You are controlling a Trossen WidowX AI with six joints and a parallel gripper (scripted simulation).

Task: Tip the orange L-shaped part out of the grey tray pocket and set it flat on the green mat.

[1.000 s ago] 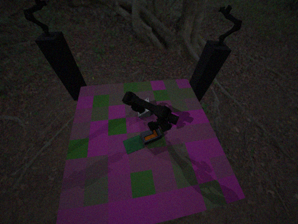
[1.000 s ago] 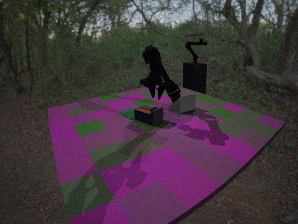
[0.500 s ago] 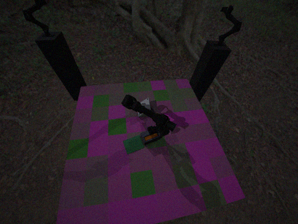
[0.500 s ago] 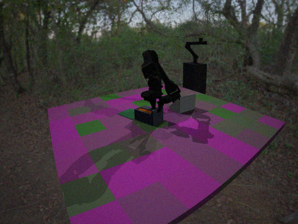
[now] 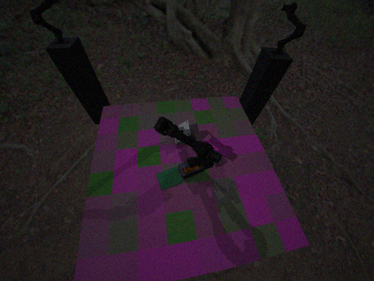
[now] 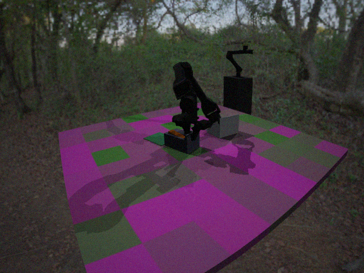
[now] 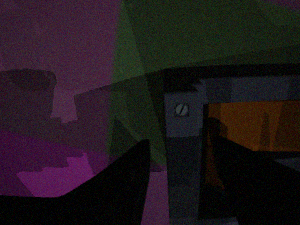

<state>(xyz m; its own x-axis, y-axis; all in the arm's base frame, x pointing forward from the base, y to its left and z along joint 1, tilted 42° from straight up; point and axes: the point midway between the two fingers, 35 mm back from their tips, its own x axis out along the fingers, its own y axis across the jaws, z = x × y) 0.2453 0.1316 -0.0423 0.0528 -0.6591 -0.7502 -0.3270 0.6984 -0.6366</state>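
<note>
Now: the orange L-shaped part 5 cm to the right of my gripper tip, 1 cm below it and 1 cm ahead of it. Also, from my gripper tip: green mat (21 cm to the right, 7 cm below, 7 cm ahead).
</note>
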